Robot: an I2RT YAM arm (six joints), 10 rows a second.
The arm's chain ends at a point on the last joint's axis. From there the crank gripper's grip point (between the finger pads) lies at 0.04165 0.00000 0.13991 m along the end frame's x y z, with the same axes.
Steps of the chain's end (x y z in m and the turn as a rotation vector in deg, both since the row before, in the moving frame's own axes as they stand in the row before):
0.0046, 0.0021, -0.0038, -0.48, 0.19, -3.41
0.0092, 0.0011, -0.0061, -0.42, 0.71, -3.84
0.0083, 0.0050, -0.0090, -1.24, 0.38, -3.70
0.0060, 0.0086, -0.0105, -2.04, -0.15, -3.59
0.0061, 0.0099, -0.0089, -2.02, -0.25, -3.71
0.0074, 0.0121, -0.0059, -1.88, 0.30, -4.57
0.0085, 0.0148, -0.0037, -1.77, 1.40, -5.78
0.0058, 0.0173, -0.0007, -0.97, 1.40, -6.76
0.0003, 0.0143, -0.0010, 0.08, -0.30, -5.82
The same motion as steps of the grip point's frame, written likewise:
0.0050, 0.0008, -0.0039, -0.48, 0.19, -3.41
0.0109, -0.0007, -0.0066, -0.42, 0.71, -3.84
0.0092, 0.0053, -0.0093, -1.24, 0.38, -3.70
0.0057, 0.0110, -0.0104, -2.04, -0.15, -3.59
0.0056, 0.0122, -0.0088, -2.02, -0.25, -3.71
0.0082, 0.0133, -0.0061, -1.88, 0.30, -4.57
0.0119, 0.0147, -0.0048, -1.77, 1.40, -5.78
0.0090, 0.0146, -0.0017, -0.97, 1.40, -6.76
-0.0007, 0.0099, -0.0008, 0.08, -0.30, -5.82

